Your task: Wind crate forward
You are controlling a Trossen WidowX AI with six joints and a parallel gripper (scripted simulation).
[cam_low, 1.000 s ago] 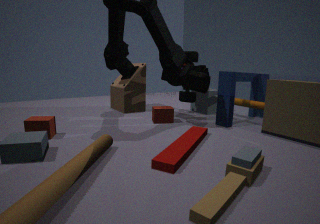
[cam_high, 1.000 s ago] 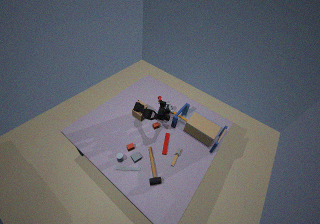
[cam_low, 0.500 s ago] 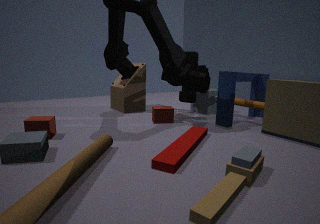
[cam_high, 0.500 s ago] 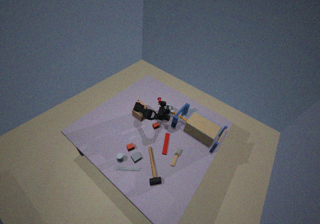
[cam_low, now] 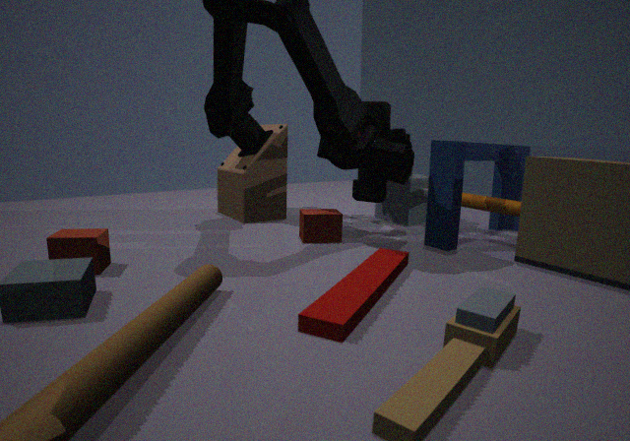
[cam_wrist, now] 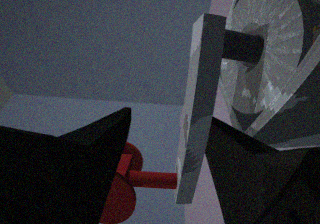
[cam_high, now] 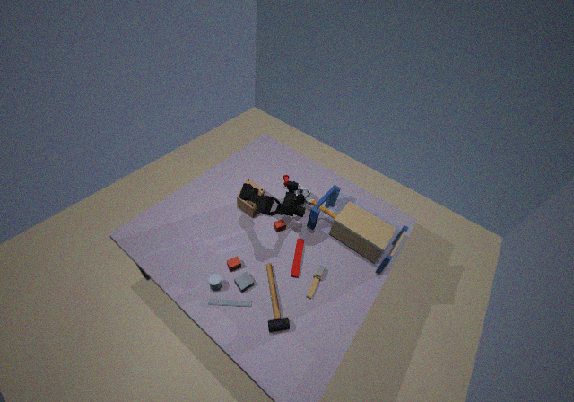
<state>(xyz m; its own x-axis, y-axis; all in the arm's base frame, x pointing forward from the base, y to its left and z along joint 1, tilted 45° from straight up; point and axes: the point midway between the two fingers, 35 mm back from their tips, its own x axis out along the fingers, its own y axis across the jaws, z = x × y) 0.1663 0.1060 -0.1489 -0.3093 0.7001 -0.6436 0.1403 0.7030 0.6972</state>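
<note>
My gripper tip is 1 cm to the left of the winch handle, 1 cm past it and 1 cm above it. The rest, counted from my gripper tip: red knob (4 cm behind, 3 cm to the right, 2 cm above); blue front frame (21 cm ahead, 3 cm below); grey winch (10 cm below, 3 cm ahead, 1 cm to the left).
</note>
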